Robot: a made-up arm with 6 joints.
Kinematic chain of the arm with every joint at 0, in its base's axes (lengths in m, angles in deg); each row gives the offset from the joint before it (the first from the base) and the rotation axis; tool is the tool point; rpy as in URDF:
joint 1: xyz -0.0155 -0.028 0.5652 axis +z
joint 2: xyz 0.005 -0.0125 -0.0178 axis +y
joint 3: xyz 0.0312 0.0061 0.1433 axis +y
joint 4: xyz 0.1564 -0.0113 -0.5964 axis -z
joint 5: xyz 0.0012 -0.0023 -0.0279 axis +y
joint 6: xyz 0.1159 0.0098 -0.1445 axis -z
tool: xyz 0.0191 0.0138 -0.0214 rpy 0 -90 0
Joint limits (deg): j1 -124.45..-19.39 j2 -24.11..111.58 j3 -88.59..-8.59 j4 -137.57..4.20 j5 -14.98..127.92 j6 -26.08..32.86
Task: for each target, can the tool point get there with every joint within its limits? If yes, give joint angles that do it. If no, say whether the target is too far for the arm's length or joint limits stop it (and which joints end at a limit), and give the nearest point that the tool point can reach.
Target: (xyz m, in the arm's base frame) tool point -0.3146 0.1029 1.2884
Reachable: no: joint limits stop it (at a limit: joint 1, joint 2, joint 3, joint 4, joint 5, joint 6) | nearest point -0.4101 -0.2873 1.1993 | short by 0.412 m
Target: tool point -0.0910 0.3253 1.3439
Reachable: no: joint limits stop it (at a limit: joint 2, joint 3) | nearest point -0.1158 0.4413 0.6661 | short by 0.688 m
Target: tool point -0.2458 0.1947 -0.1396
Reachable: yes | joints -71.84 93.04 -53.98 -63.77 85.85 17.24
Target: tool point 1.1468 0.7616 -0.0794
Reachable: no: too far | nearest point 0.4294 0.4544 0.1709 | short by 0.820 m
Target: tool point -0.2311 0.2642 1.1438
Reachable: no: joint limits stop it (at a limit: joint 2, joint 3, joint 5) | nearest point -0.2983 0.3553 0.6654 | short by 0.492 m
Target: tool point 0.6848 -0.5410 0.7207
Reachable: yes | joints -39.32 -1.58 -70.22 -19.18 -2.63 10.40
